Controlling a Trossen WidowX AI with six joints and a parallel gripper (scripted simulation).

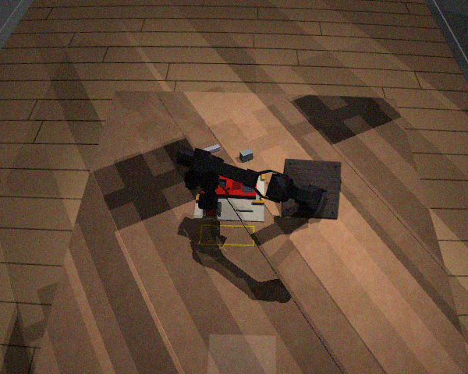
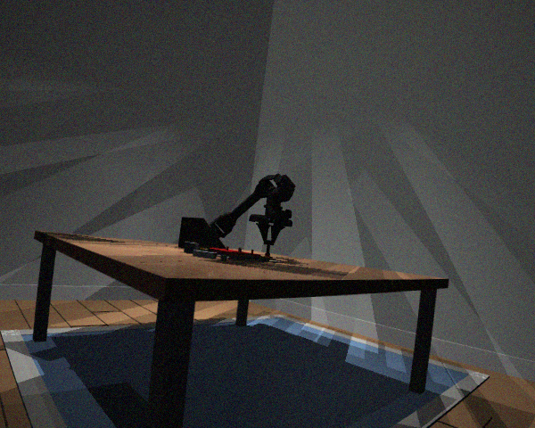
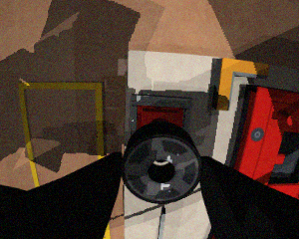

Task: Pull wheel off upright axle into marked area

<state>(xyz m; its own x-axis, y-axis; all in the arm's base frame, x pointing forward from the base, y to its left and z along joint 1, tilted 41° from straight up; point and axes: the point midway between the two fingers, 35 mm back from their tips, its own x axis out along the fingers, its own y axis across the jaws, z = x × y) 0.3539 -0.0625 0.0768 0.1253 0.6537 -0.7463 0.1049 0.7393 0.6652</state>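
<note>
Right now my gripper tip is 9 cm to the left of the pale grey plate, 7 cm past it and 6 cm above it. Also, from my gripper tip: dark wheel: right at my gripper tip.
</note>
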